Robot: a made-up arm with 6 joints. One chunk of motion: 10 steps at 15 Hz.
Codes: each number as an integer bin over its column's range. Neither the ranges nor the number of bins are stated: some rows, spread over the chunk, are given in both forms.
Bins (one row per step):
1: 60 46 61 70 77 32
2: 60 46 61 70 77 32
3: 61 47 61 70 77 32
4: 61 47 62 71 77 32
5: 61 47 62 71 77 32
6: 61 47 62 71 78 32
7: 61 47 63 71 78 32
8: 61 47 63 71 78 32
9: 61 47 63 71 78 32
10: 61 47 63 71 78 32
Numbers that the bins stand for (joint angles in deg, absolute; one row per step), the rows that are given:
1: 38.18 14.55 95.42 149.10 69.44 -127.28
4: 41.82 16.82 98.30 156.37 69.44 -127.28
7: 41.82 16.82 101.18 156.37 71.97 -127.28
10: 41.82 16.82 101.18 156.37 71.97 -127.28
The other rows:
2: 38.18 14.55 95.42 149.10 69.44 -127.28
3: 41.82 16.82 95.42 149.10 69.44 -127.28
5: 41.82 16.82 98.30 156.37 69.44 -127.28
6: 41.82 16.82 98.30 156.37 71.97 -127.28
8: 41.82 16.82 101.18 156.37 71.97 -127.28
9: 41.82 16.82 101.18 156.37 71.97 -127.28

